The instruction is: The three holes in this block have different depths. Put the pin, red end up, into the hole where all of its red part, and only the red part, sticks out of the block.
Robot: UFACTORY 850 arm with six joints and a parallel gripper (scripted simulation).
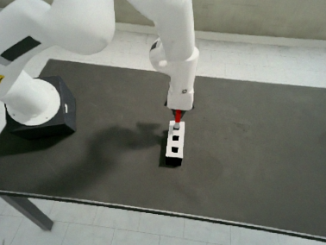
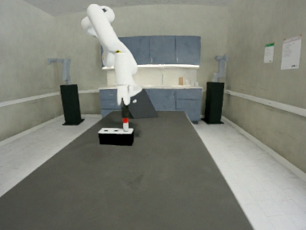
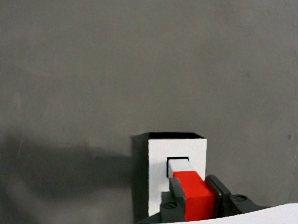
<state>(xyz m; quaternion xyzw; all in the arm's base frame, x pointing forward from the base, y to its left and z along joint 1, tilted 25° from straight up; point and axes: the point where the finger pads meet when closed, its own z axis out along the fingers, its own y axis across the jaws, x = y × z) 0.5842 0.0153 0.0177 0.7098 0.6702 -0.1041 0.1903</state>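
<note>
Right now the pin is 2 cm below my hand. Also, from my hand: block: 14 cm below, 6 cm to the right, 1 cm behind.
</note>
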